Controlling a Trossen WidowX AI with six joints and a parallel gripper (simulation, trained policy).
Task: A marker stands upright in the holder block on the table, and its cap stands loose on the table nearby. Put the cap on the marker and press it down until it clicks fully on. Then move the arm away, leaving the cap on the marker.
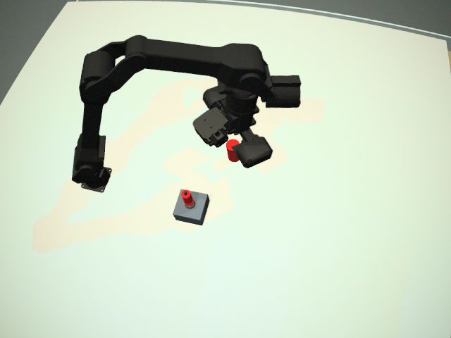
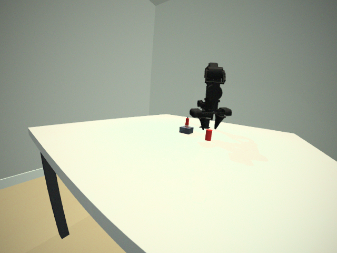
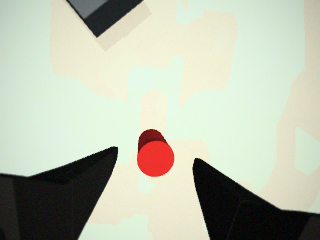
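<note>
Right now my gripper tip is 3 cm above the red cap. From my gripper tip the other things lie so: grey holder block (6 cm behind, 14 cm to the right, 4 cm below).
</note>
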